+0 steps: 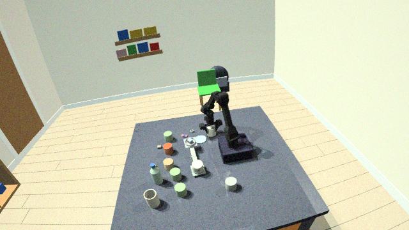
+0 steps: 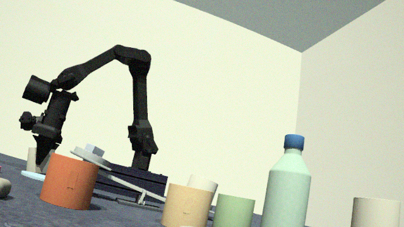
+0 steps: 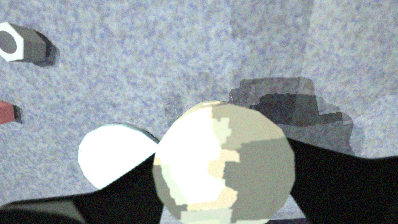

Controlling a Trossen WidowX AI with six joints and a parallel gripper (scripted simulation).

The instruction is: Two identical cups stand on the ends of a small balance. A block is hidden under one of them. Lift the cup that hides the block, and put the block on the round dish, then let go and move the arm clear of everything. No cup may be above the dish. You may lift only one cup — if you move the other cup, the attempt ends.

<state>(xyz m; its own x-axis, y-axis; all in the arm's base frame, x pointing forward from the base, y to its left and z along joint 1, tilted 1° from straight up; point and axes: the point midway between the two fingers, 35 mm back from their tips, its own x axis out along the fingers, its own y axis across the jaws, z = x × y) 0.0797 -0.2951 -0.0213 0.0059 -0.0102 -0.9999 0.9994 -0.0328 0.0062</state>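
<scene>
Now: the pale blue block 20 cm ahead of my gripper tip, 12 cm to the left of it and 6 cm above it. Also, from my gripper tip: red-and-blue block 22 cm ahead, 7 cm to the right, 2 cm below; orange cylinder 40 cm ahead, 9 cm to the left, 1 cm above; round pale-blue dish 10 cm ahead, 3 cm to the left, 2 cm below.
</scene>
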